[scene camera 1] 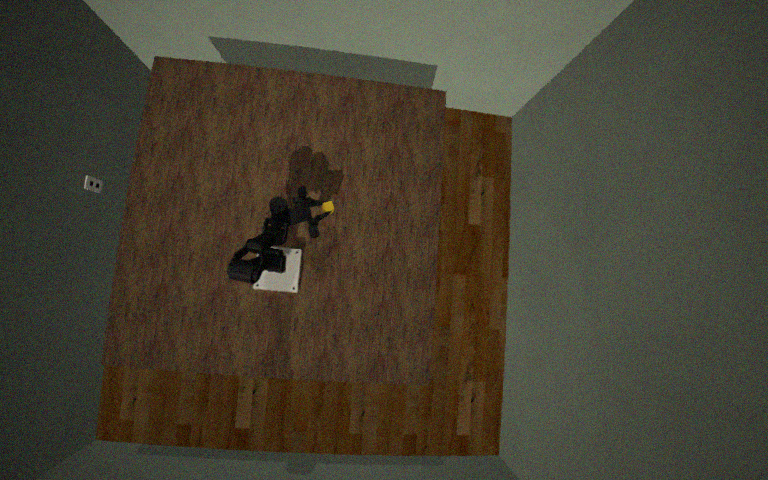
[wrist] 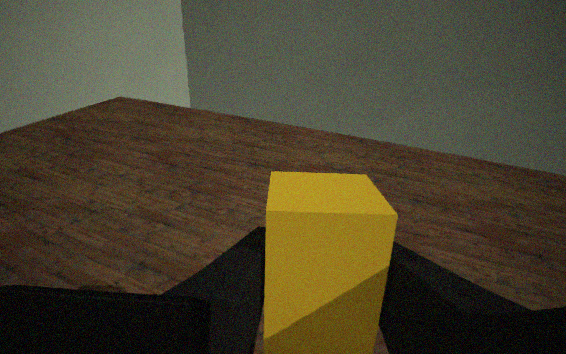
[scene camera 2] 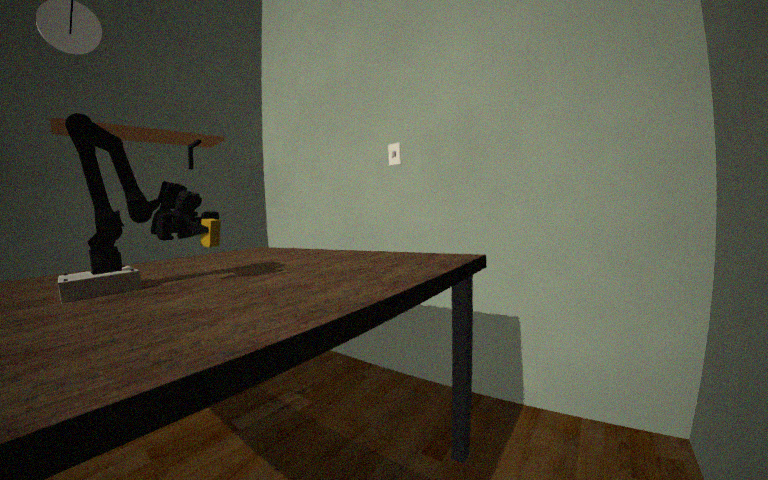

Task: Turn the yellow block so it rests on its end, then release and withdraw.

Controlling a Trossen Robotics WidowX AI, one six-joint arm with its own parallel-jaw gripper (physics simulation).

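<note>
The yellow block (scene camera 1: 327,207) (scene camera 2: 211,232) (wrist: 327,250) is held in the air above the table, its long side close to upright in the second scene view. My gripper (scene camera 1: 326,208) (scene camera 2: 205,229) (wrist: 315,241) is shut on the block, with one dark finger on each side of it in the wrist view. The gripper points nearly level, out over the table. A gap shows between the block's lower end and the table top in the second scene view. The block's lower end is cut off in the wrist view.
The wooden table (scene camera 1: 362,316) (scene camera 2: 339,288) (wrist: 125,200) lies beneath the arm. The arm stands on a white base plate (scene camera 1: 289,277) (scene camera 2: 101,285). A brown shelf (scene camera 2: 152,134) is on the wall behind the arm. The arm's shadow falls on the table top.
</note>
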